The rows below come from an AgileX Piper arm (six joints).
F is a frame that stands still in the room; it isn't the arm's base.
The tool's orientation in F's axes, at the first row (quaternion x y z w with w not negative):
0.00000 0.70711 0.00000 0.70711
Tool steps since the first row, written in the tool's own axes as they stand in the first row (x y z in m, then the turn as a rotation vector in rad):
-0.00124 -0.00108 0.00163 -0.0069 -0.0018 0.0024
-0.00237 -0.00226 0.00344 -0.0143 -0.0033 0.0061
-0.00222 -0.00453 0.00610 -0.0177 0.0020 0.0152
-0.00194 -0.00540 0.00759 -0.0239 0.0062 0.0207
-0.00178 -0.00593 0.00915 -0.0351 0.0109 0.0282
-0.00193 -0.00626 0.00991 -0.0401 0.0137 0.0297
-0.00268 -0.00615 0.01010 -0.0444 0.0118 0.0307
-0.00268 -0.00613 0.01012 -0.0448 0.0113 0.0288
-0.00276 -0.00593 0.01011 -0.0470 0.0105 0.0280
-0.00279 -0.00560 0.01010 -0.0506 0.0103 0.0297
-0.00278 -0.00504 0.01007 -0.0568 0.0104 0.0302
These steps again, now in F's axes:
0.00163 -0.00108 0.00124 0.0024 -0.0018 0.0069
0.00344 -0.00226 0.00237 0.0061 -0.0033 0.0143
0.00610 -0.00453 0.00222 0.0152 0.0020 0.0177
0.00759 -0.00540 0.00194 0.0207 0.0062 0.0239
0.00915 -0.00593 0.00178 0.0282 0.0109 0.0351
0.00991 -0.00626 0.00193 0.0297 0.0137 0.0401
0.01010 -0.00615 0.00268 0.0307 0.0118 0.0444
0.01012 -0.00613 0.00268 0.0288 0.0113 0.0448
0.01011 -0.00593 0.00276 0.0280 0.0105 0.0470
0.01010 -0.00560 0.00279 0.0297 0.0103 0.0506
0.01007 -0.00504 0.00278 0.0302 0.0104 0.0568

